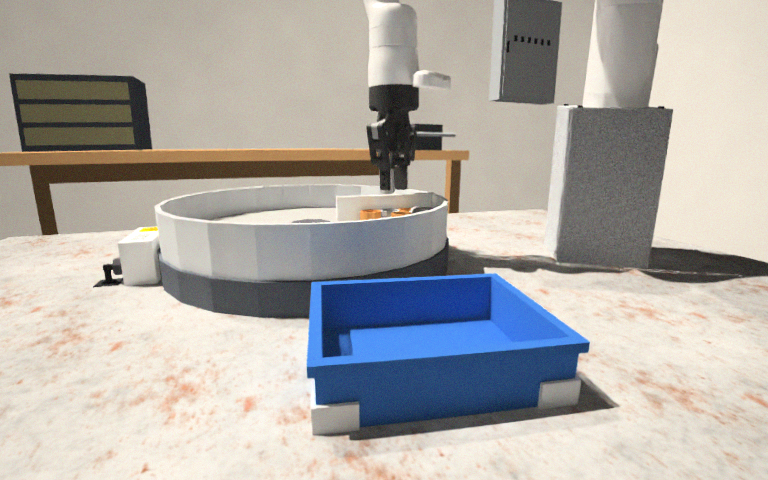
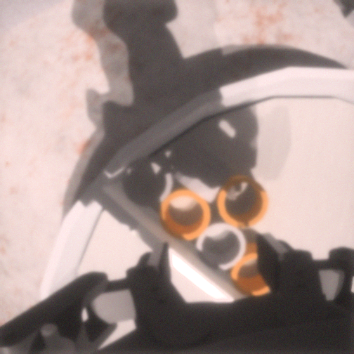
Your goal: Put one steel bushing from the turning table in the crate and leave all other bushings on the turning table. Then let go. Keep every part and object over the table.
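Frame: origin at the arm's base, x right, y back, z down, level; metres.
Seen in the pictures: gripper, fingertip midpoint: (image 1: 394, 191); arm's base, link origin: (image 1: 613, 106).
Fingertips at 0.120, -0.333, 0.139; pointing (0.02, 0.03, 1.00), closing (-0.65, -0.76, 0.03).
Pixels of each thing's middle, then the offset from my fingertips to it, as dx, dy, dz.
- blue crate, body centre: (image 1: 426, 335) -0.301, -0.112, +0.083
- white box, body centre: (image 1: 147, 253) +0.055, -0.362, +0.079
The turning table (image 1: 300, 251) (image 2: 280, 84) is a round pan with a pale wall. Beside its white divider (image 1: 347, 208) (image 2: 200, 281), a steel bushing (image 2: 242, 246) stands upright among three orange ones: one (image 2: 164, 214), a second (image 2: 265, 201) and a third (image 2: 235, 274), partly hidden by the right finger. A shadowed steel bushing (image 2: 168, 186) is near the wall; a pale, partly shaded one (image 2: 201, 188) seems to lie on its side. My gripper (image 1: 393, 187) (image 2: 213, 254) is partly open and empty, above the bushings. The blue crate (image 1: 441, 387) stands in front; no bushing shows in it.
A white box (image 1: 138, 257) with a black fitting adjoins the turning table on the left. A grey pedestal (image 1: 606, 186) carries the arm's base at the right. The pan's raised wall and the divider surround the bushings. A wooden bench (image 1: 226, 155) stands behind.
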